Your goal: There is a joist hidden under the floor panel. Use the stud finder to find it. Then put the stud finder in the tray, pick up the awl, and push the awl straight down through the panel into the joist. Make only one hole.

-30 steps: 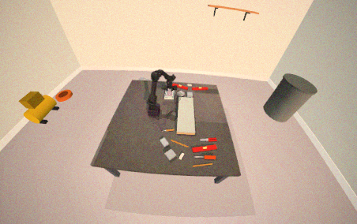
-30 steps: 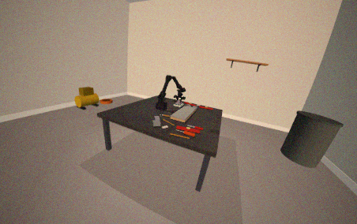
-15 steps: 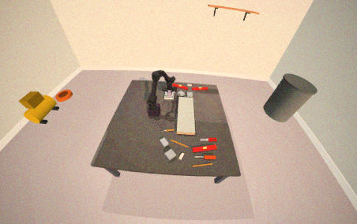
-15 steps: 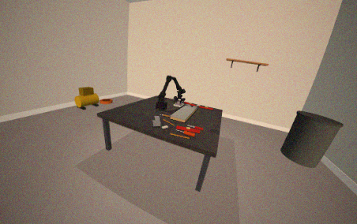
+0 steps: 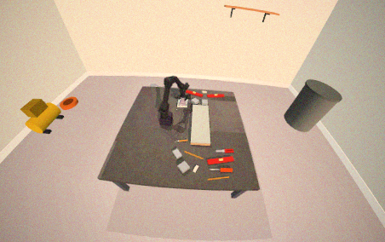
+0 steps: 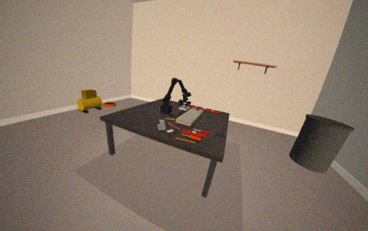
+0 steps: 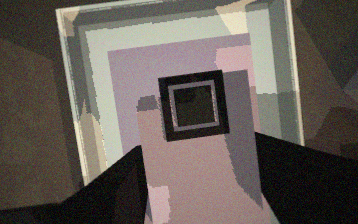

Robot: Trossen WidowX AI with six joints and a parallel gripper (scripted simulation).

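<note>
The stud finder lies 1 cm to the left of my gripper tip and 2 cm above it. The rest, counted from my gripper tip: white tray (1 cm to the right, 2 cm below); awl (2 cm behind, 57 cm to the right, 2 cm below).
</note>
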